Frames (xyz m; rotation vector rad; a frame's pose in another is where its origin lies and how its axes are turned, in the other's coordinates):
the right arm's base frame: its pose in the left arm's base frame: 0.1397 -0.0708 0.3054 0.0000 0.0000 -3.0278
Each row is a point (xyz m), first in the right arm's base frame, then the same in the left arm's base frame.
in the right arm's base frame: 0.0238 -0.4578 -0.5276
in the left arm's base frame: 0.0641 0.3813 -0.2222
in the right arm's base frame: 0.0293 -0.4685 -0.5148
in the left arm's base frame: 0.0574 0.3913 -0.2094
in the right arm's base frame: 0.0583 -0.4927 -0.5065
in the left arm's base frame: 0.0258 0.4121 -0.2011
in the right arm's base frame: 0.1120 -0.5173 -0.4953
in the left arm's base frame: -0.0303 0.4304 -0.1899
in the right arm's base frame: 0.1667 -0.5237 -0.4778
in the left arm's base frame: -0.0854 0.4306 -0.1724
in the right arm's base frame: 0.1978 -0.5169 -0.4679
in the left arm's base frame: -0.1155 0.4203 -0.1625
